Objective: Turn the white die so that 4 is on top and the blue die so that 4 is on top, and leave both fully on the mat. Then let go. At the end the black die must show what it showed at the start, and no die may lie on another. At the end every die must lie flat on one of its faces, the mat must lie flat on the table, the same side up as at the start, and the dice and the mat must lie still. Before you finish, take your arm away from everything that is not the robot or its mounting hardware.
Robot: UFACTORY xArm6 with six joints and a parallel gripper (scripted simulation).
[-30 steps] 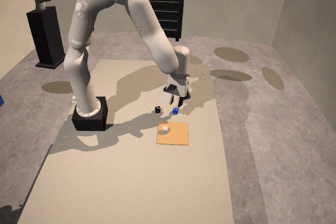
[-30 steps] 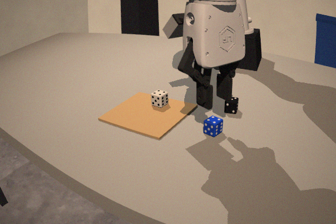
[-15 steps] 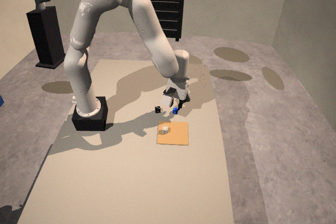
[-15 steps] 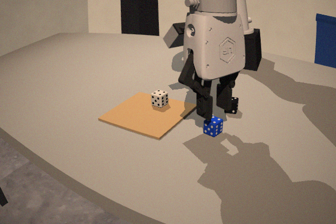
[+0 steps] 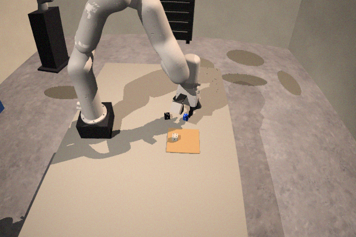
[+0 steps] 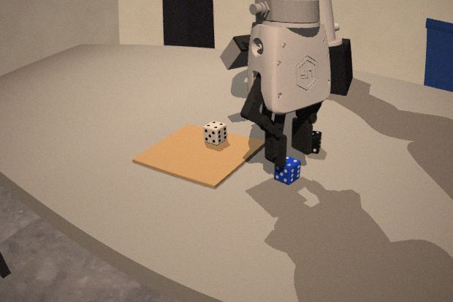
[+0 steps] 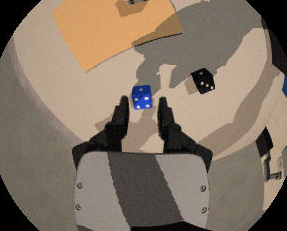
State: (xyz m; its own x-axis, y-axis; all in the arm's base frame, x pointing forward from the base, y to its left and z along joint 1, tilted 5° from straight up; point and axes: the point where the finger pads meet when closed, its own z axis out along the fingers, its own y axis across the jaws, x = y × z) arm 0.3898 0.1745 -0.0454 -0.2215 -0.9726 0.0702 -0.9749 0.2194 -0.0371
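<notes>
Now: hand 40 mm above the blue die. Also, from my hand: white die 20 mm behind, 140 mm to the right, 30 mm below; then orange mat 20 mm ahead, 140 mm to the right, 50 mm below; then black die 90 mm behind, 20 mm to the right, 40 mm below.
</notes>
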